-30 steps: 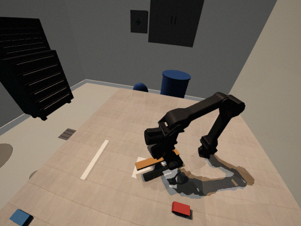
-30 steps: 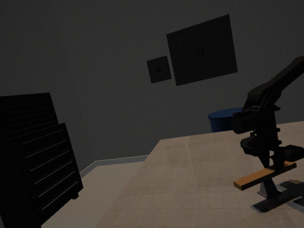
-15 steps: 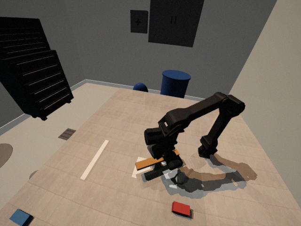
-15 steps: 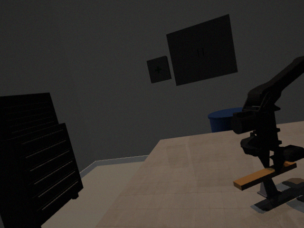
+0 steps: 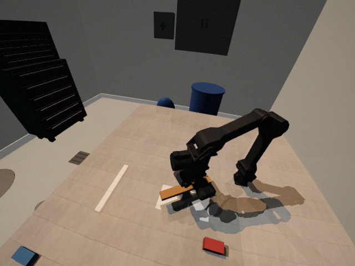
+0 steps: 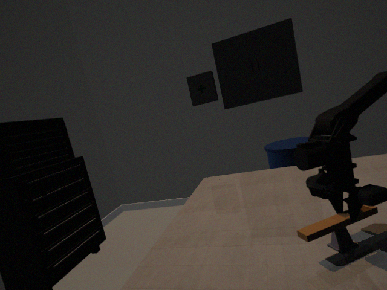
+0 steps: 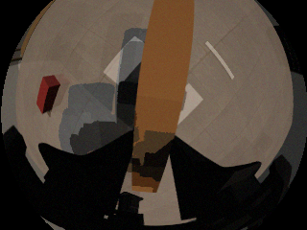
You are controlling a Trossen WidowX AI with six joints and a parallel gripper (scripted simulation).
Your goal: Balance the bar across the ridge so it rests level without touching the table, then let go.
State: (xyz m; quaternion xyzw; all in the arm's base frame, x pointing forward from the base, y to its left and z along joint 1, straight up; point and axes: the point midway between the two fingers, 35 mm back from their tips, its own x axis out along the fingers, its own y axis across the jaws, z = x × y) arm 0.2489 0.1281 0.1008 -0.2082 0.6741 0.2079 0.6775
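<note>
My gripper tip is 2 cm short of the orange bar and 2 cm to the right of it. Also, from my gripper tip: red block: 10 cm behind, 18 cm to the left, 5 cm below; then blue block: 49 cm ahead, 37 cm to the left, 6 cm below.
</note>
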